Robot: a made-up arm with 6 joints. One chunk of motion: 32 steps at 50 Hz.
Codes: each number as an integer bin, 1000 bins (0 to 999) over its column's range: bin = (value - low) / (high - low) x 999, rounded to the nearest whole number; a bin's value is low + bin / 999 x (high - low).
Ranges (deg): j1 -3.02..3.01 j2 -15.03..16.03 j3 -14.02..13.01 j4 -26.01..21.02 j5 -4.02..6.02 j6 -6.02..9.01
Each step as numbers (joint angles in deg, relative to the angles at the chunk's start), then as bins.
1 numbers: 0.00 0.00 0.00 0.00 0.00 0.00
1 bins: 500 483 518 552 400 400
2 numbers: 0.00 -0.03 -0.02 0.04 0.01 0.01
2 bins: 500 482 517 553 401 401
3 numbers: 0.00 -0.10 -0.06 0.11 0.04 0.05
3 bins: 500 480 516 555 404 403
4 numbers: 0.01 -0.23 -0.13 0.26 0.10 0.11
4 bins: 502 476 513 558 410 407
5 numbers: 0.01 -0.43 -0.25 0.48 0.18 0.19
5 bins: 502 470 509 563 418 413
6 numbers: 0.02 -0.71 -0.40 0.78 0.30 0.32
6 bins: 504 461 503 569 430 421
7 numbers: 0.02 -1.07 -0.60 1.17 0.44 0.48
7 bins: 504 449 496 577 444 432
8 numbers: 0.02 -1.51 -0.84 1.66 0.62 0.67
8 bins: 504 435 487 588 462 445
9 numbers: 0.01 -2.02 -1.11 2.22 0.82 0.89
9 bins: 502 418 477 600 482 459
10 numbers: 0.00 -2.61 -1.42 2.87 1.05 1.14
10 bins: 500 399 466 613 504 476
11 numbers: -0.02 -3.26 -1.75 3.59 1.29 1.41
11 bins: 497 379 453 629 528 494
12 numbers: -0.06 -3.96 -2.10 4.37 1.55 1.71
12 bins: 490 356 441 645 554 514
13 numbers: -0.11 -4.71 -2.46 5.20 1.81 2.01
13 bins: 482 332 427 663 580 534
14 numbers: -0.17 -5.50 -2.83 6.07 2.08 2.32
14 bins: 472 307 414 681 607 554
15 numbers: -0.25 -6.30 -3.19 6.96 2.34 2.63
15 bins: 459 281 400 700 633 575
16 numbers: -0.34 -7.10 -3.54 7.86 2.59 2.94
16 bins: 444 255 387 719 658 596
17 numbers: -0.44 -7.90 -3.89 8.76 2.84 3.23
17 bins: 427 229 374 739 683 615
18 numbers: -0.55 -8.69 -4.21 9.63 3.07 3.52
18 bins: 409 204 363 757 705 634
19 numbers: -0.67 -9.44 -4.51 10.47 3.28 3.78
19 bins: 389 180 351 775 726 651
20 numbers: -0.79 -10.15 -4.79 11.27 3.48 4.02
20 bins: 369 157 341 792 746 667
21 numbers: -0.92 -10.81 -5.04 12.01 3.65 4.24
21 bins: 348 136 332 808 763 682
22 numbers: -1.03 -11.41 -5.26 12.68 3.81 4.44
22 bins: 330 116 324 822 779 695
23 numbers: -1.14 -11.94 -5.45 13.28 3.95 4.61
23 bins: 311 99 317 835 793 707
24 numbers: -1.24 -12.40 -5.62 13.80 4.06 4.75
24 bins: 295 85 310 846 804 716
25 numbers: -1.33 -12.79 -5.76 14.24 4.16 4.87
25 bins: 280 72 305 855 814 724
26 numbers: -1.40 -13.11 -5.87 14.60 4.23 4.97
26 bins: 268 62 301 863 821 730
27 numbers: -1.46 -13.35 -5.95 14.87 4.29 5.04
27 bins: 258 54 298 868 827 735
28 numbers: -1.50 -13.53 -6.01 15.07 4.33 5.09
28 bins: 252 48 296 873 831 738
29 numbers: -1.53 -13.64 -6.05 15.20 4.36 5.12
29 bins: 247 45 295 875 834 740
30 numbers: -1.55 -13.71 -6.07 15.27 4.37 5.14
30 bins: 244 42 294 877 835 742
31 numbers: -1.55 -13.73 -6.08 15.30 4.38 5.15
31 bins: 244 42 293 877 836 742
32 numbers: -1.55 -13.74 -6.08 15.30 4.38 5.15
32 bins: 244 41 293 877 836 742
